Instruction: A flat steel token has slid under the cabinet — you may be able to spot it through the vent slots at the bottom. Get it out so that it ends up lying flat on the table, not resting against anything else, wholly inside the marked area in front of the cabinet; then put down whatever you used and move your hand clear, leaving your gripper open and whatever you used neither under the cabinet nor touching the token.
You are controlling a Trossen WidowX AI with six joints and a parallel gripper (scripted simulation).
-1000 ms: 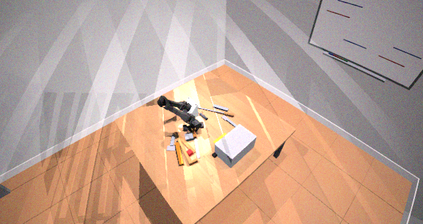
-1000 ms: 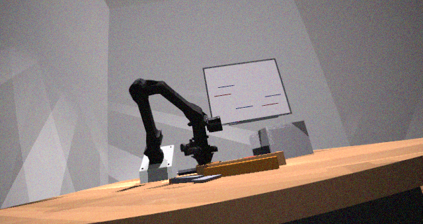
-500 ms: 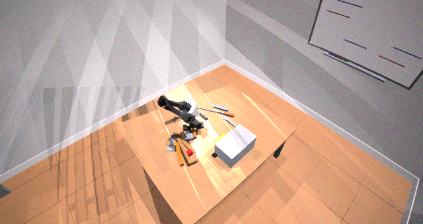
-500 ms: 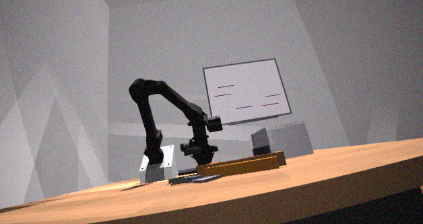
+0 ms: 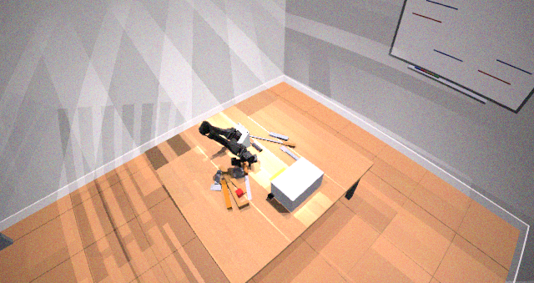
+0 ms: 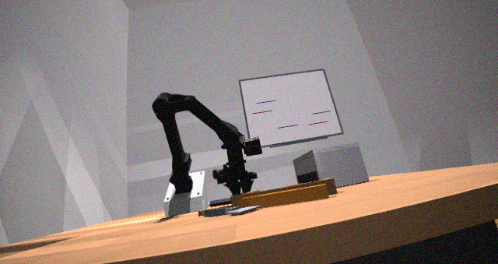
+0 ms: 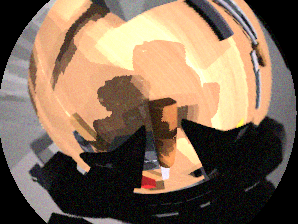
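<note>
Right now the grey block is 2 cm ahead of my gripper tip, 7 cm to the right of it and 1 cm above it. From my gripper tip the other things lie so: orange bar: 12 cm ahead, 23 cm to the right, 1 cm above; then thin wooden stick: 3 cm ahead, 13 cm to the right; then red block: 16 cm ahead, 16 cm to the right, 1 cm above.
</note>
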